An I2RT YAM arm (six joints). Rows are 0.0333 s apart.
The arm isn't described. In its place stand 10 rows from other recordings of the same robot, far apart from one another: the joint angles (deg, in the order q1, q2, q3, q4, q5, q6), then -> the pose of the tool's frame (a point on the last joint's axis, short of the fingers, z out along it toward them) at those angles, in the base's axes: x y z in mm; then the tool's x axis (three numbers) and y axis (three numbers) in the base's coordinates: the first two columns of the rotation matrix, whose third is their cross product.
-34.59, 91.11, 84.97, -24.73, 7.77, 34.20 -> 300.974 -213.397 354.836 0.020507 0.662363 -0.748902 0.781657 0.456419 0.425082
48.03, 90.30, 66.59, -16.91, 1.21, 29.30 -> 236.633 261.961 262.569 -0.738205 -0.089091 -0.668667 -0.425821 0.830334 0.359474
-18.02, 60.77, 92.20, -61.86, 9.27, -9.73 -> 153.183 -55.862 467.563 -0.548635 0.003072 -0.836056 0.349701 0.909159 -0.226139
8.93, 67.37, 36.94, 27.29, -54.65, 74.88 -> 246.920 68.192 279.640 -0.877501 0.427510 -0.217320 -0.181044 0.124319 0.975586
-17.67, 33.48, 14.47, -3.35, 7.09, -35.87 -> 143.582 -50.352 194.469 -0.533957 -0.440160 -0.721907 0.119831 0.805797 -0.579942
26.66, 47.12, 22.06, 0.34, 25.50, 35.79 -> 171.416 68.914 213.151 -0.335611 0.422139 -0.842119 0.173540 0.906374 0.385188
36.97, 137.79, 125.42, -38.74, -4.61, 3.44 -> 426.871 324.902 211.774 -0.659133 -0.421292 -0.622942 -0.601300 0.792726 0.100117
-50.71, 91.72, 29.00, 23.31, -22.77, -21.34 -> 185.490 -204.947 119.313 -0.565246 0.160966 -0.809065 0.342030 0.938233 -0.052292
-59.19, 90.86, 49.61, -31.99, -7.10, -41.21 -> 146.809 -237.586 156.360 -0.918430 0.263658 -0.294908 0.304331 0.947203 -0.100944
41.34, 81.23, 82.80, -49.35, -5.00, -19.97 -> 220.615 198.222 360.039 -0.282842 -0.701986 -0.653618 -0.849673 0.499551 -0.168836
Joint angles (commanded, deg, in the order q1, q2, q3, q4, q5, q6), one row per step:
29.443, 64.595, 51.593, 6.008, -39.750, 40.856
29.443, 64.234, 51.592, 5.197, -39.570, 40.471
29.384, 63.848, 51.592, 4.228, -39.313, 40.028
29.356, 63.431, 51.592, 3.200, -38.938, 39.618
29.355, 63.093, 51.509, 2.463, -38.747, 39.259
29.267, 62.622, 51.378, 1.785, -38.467, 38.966
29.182, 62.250, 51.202, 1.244, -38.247, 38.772
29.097, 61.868, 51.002, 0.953, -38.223, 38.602
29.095, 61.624, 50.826, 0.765, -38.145, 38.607
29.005, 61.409, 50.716, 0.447, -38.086, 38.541
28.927, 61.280, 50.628, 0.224, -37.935, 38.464
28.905, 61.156, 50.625, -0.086, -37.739, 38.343
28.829, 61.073, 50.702, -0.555, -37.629, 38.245
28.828, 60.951, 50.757, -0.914, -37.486, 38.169
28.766, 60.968, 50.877, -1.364, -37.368, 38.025
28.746, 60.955, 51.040, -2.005, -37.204, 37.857
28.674, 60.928, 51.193, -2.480, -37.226, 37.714
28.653, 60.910, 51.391, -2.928, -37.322, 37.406
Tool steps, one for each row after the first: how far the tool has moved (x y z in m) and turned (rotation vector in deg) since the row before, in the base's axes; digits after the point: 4 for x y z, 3 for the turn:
-0.0013, -0.0008, 0.0001, -0.377, 0.023, -0.141
-0.0012, -0.0012, -0.0001, -0.474, 0.079, -0.268
-0.0014, -0.0011, -0.0001, -0.494, 0.126, -0.353
-0.0013, -0.0008, -0.0004, -0.392, 0.074, -0.147
-0.0014, -0.0014, -0.0001, -0.312, 0.003, -0.327
-0.0011, -0.0012, -0.0006, -0.273, 0.105, -0.276
-0.0012, -0.0011, -0.0002, -0.120, -0.063, -0.086
-0.0009, -0.0005, -0.0004, -0.068, 0.103, -0.080
-0.0006, -0.0008, -0.0004, -0.137, 0.121, -0.139
-0.0002, -0.0006, -0.0004, -0.141, 0.076, -0.216
-0.0004, -0.0004, -0.0001, -0.169, 0.038, -0.197
-0.0002, -0.0005, 0.0000, -0.205, 0.171, -0.170
-0.0004, -0.0003, 0.0002, -0.141, 0.077, -0.130
0.0001, -0.0003, -0.0001, -0.244, 0.162, -0.155
-0.0001, -0.0002, -0.0001, -0.319, 0.239, -0.154
-0.0001, -0.0004, 0.0002, -0.194, 0.132, -0.027
-0.0002, -0.0002, 0.0005, -0.214, -0.065, 0.125

